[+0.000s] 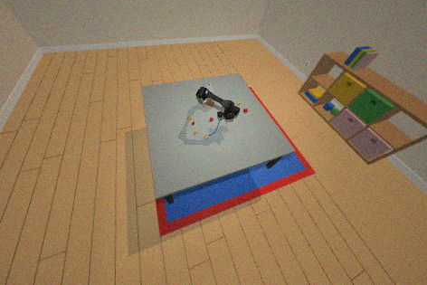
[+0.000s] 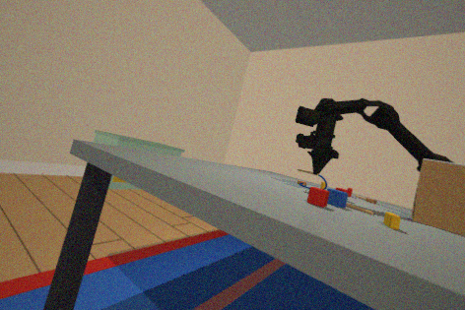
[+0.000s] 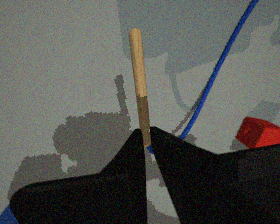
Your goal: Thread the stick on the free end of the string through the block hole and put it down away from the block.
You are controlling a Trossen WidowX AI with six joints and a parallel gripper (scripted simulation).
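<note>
Right now my gripper tip is 13 cm to the left of the red cube, 7 cm past it and 4 cm above it. Also, from my gripper tip: yellow block: 27 cm to the left, 21 cm behind, 5 cm below; then round button: 25 cm to the right, 11 cm ahead, 5 cm below; then blue cube: 19 cm to the left, 10 cm behind, 4 cm below.
</note>
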